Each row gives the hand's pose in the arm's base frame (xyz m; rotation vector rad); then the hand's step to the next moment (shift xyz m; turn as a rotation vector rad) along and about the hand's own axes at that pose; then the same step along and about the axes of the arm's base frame.
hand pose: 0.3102 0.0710 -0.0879 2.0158 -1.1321 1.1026
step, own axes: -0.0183 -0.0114 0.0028 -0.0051 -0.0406 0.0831
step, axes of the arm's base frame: 0.0055 0.0106 -0.0181 0.0655 -0.0434 -0.0490
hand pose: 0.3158 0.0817 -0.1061 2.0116 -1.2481 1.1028
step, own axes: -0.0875 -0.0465 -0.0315 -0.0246 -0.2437 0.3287
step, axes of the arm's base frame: 0.0091 0.0858 -0.0581 0.3329 -0.1334 -0.1986
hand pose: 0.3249 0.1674 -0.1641 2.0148 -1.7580 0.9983
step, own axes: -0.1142 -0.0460 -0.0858 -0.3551 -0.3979 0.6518
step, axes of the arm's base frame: 0.0153 0.1493 -0.0032 0.5737 -0.0524 -0.6143
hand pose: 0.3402 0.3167 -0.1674 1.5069 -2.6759 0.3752
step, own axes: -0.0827 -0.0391 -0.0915 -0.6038 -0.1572 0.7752
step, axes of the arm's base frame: 0.0695 0.0711 0.0828 0.5096 0.2464 -0.8184
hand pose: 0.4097 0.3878 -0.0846 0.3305 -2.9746 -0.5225
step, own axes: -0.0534 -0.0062 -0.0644 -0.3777 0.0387 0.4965
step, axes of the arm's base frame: 0.0620 -0.0143 0.0547 0.2905 0.2836 -0.4752
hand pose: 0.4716 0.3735 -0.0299 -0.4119 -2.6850 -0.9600
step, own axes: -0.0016 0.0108 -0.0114 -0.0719 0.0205 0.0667
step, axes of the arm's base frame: 0.0069 0.0003 0.0142 0.0639 0.0457 -0.0621
